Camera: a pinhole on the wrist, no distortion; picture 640 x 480 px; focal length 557.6 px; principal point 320.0 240.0 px. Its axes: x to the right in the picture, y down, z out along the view. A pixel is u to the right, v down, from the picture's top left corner.
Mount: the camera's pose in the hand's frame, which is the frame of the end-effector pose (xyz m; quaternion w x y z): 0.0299 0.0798 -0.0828 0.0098 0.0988 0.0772 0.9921
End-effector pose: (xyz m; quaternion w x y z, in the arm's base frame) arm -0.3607 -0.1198 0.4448 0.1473 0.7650 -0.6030 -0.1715
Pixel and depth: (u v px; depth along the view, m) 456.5 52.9 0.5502
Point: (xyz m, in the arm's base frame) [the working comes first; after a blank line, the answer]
In the camera's frame: 0.1347 -0.1846 0.5502

-0.8614 -0.2155 0.1936
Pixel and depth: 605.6 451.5 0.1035
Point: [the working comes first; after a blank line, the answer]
In the camera's frame: 0.0530 0.0393 0.1035

-0.4270 -0.1321 0.4399
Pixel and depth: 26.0 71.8 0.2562
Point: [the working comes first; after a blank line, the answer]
In the camera's frame: -0.1351 -0.0773 0.2562

-0.5369 -0.3733 0.3948
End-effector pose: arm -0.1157 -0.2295 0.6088 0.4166 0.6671 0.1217 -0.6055
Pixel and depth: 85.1 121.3 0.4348
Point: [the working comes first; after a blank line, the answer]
In the camera's frame: -0.1832 -0.0926 0.4348

-0.0955 -0.6772 0.4573
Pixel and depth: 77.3 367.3 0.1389
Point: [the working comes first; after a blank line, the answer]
In the camera's frame: -0.0605 0.0317 0.1389

-0.0749 -0.3429 0.5340
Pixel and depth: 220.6 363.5 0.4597
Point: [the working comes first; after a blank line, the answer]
In the camera's frame: -0.0819 0.1018 0.4597

-0.2935 -0.5815 0.4743
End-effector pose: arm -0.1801 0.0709 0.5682 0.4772 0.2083 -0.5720 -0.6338
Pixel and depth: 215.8 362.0 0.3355
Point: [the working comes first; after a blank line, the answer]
In the camera's frame: -0.0627 0.0734 0.3355

-0.4271 0.0714 0.7266
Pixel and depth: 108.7 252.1 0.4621
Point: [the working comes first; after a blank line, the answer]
In the camera's frame: -0.1751 0.0100 0.4621

-0.5342 0.0136 0.8603
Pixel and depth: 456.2 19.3 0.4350
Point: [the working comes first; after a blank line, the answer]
In the camera's frame: 0.1063 -0.1722 0.4350

-0.3380 0.2705 0.9528
